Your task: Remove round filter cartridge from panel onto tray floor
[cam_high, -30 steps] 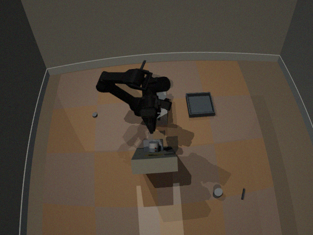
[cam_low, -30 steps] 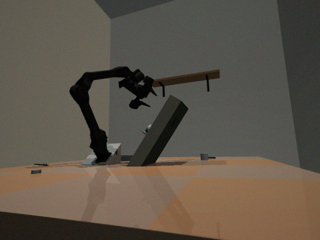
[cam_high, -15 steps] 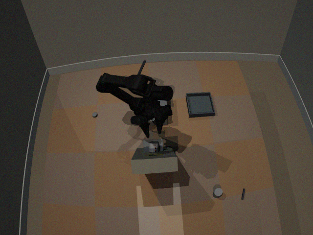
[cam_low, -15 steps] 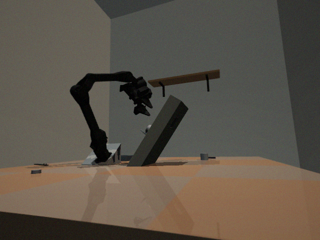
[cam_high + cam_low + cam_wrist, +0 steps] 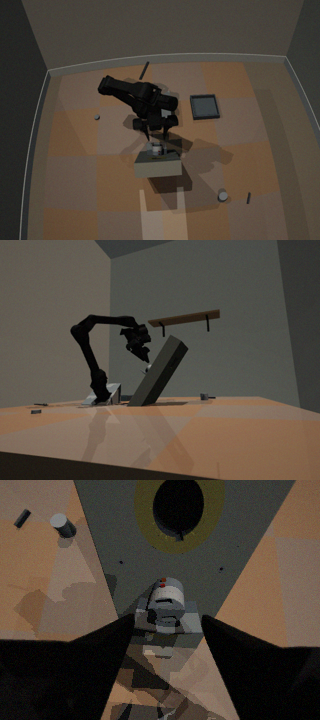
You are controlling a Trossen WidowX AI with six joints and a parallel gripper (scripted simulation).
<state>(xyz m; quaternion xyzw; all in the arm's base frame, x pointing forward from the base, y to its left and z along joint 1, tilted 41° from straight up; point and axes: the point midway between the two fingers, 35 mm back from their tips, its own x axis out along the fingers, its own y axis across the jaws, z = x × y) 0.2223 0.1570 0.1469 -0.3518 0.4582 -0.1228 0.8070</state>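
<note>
Right now my gripper tip is 2 cm short of the round filter cartridge and 4 cm above it. The rest, counted from my gripper tip: dark tray 33 cm behind, 26 cm to the left, 20 cm below; then service panel 7 cm ahead, 7 cm below.
</note>
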